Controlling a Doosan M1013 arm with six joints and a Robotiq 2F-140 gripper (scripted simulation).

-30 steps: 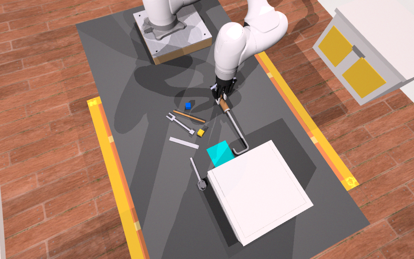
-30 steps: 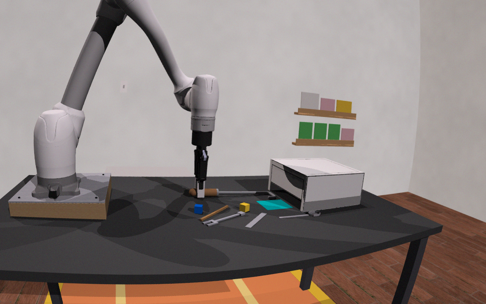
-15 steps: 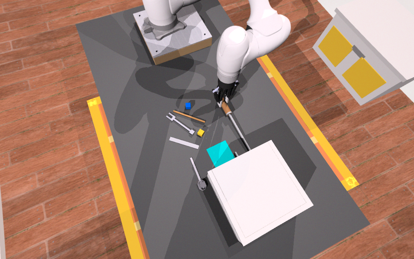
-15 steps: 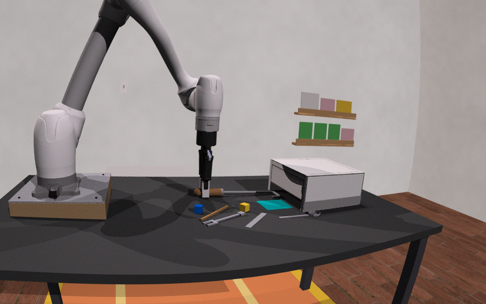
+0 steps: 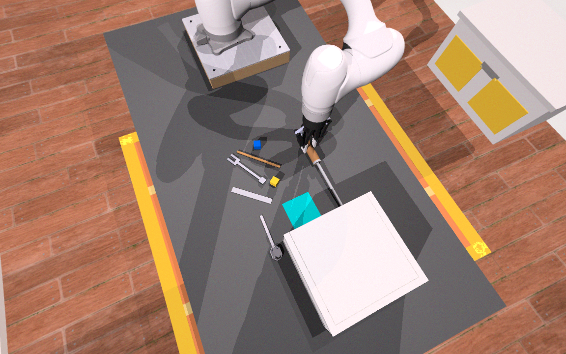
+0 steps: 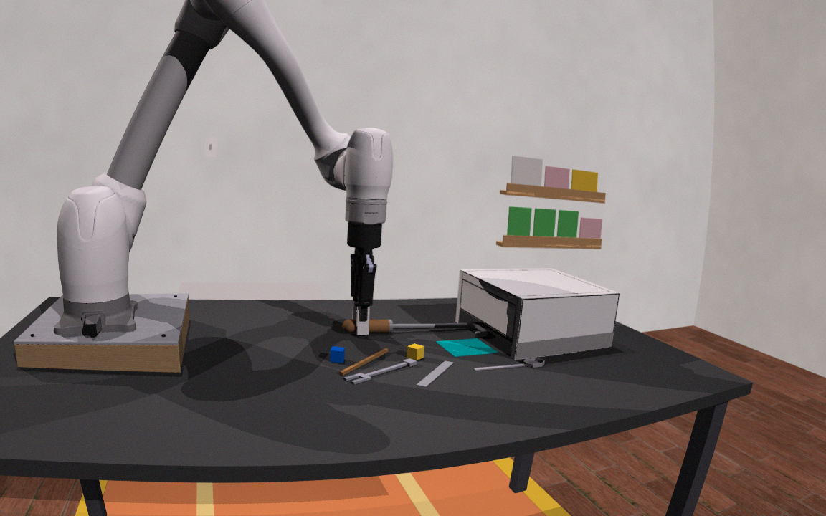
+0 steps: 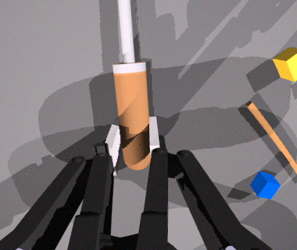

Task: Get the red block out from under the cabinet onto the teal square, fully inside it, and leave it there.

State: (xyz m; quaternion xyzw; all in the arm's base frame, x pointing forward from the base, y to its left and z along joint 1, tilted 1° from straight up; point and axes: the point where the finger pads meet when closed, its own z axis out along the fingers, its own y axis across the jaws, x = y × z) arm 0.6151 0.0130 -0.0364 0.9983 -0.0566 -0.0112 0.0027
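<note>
The teal square lies 19 cm ahead of my hand, 16 cm to the right of it and 4 cm below it. Also, from my hand: hook tool: 13 cm ahead, 5 cm to the right, 2 cm below; then yellow block: 5 cm ahead, 18 cm to the right, 2 cm below; then blue cube: 11 cm behind, 16 cm to the right, 2 cm below.
</note>
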